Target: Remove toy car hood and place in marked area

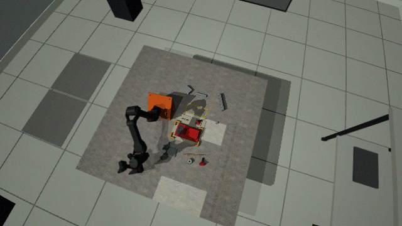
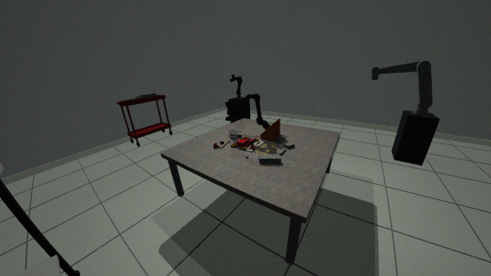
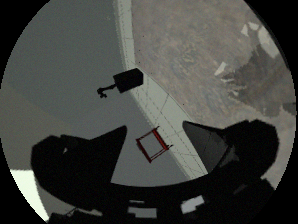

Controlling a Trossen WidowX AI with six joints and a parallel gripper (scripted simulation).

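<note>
Now: gripper tip 46 cm to the right of the car hood, 33 cm short of it and 13 cm above it. From my gripper tip the other things lie so: thin stick: 40 cm ahead, 30 cm to the left, 17 cm below.
</note>
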